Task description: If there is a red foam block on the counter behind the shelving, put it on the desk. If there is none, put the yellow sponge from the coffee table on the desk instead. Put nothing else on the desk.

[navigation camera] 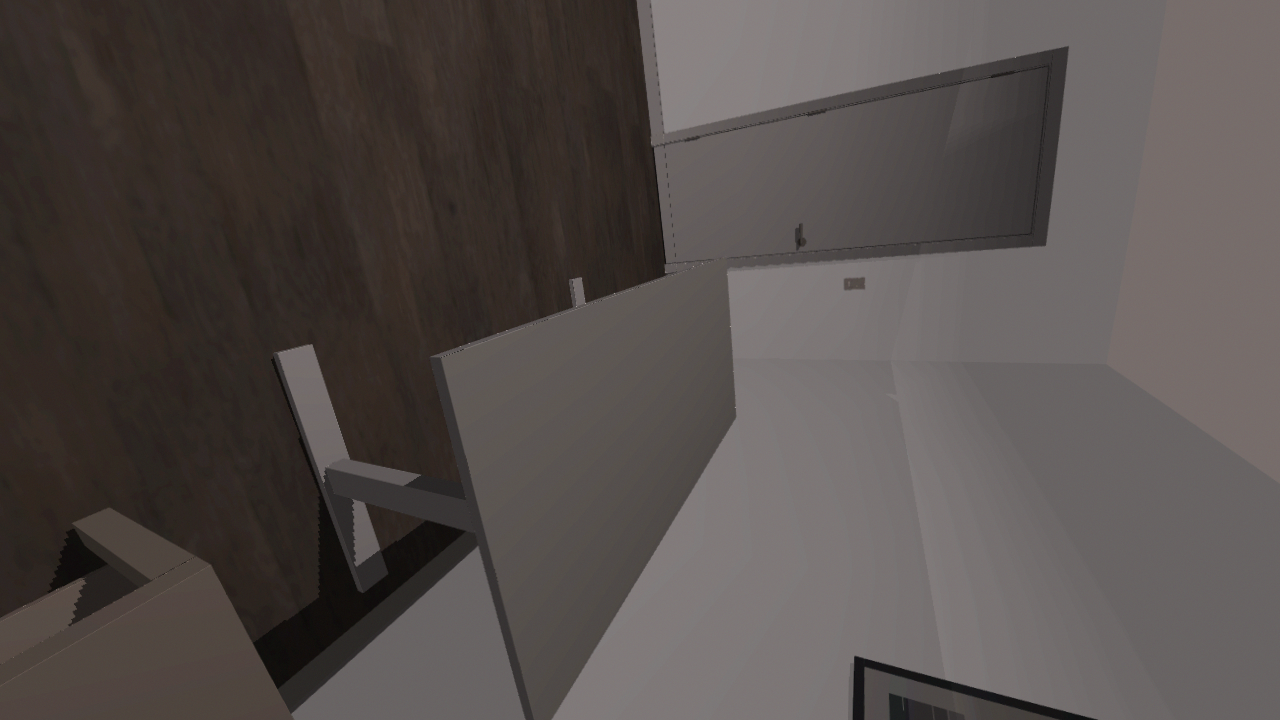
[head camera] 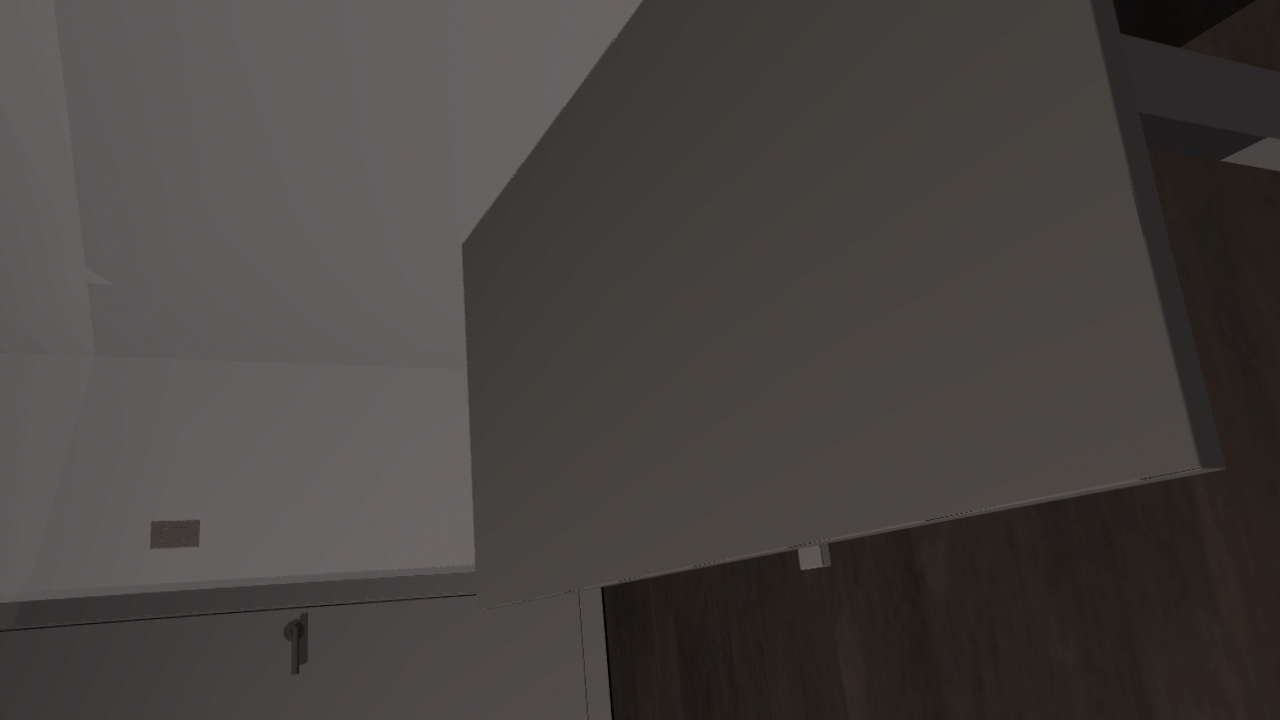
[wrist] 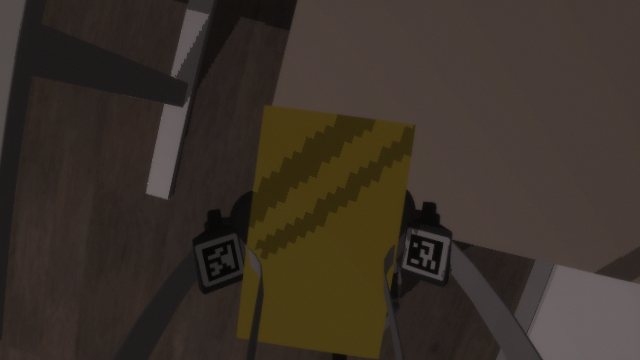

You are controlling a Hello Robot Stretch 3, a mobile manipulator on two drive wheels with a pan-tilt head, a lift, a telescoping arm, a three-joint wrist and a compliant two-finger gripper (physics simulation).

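Places are measured from the robot's base along level axes (x back, y left, z down), in centimetres.
Pixels of known places: gripper, fingertip midpoint: point(wrist: 321, 212).
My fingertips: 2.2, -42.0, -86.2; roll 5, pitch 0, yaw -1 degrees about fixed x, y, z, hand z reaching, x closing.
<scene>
Behind a point stands the place of what it marks, as x, y, z.
A yellow sponge point(wrist: 325, 295) {2.3, -39.8, -91.8} fills the middle of the wrist view, with dark shadow stripes across it. My gripper point(wrist: 321, 212) {2.2, -42.0, -86.2} is shut on its two long sides and holds it above the floor and the edge of a tan table. The desk, a grey-topped table point(head camera: 805, 268) {-67.1, -56.7, -72.1} point(navigation camera: 590, 420) {-65.2, -53.8, -72.0}, shows with a bare top in the head and navigation views. A strip of its top point(wrist: 6, 55) {-31.2, -55.9, -72.0} shows at the left edge of the wrist view. The gripper does not show in the head or navigation views. No red foam block, counter or shelving shows.
The tan table point(navigation camera: 152, 644) {-1.4, -39.8, -45.0} point(wrist: 475, 125) {31.7, -48.4, -45.1} stands near the desk's end. A light foot bar point(navigation camera: 308, 402) point(wrist: 161, 165) sticks out under the desk. A door point(head camera: 429, 671) {-285.9, -81.1, -56.0} point(navigation camera: 850, 170) {-292.1, -59.0, -119.4} is beyond it. A wall picture's black frame point(navigation camera: 856, 689) {-49.9, -107.2, -126.0} and a pale panel point(wrist: 590, 315) {79.5, 4.7, -26.4} also show.
</scene>
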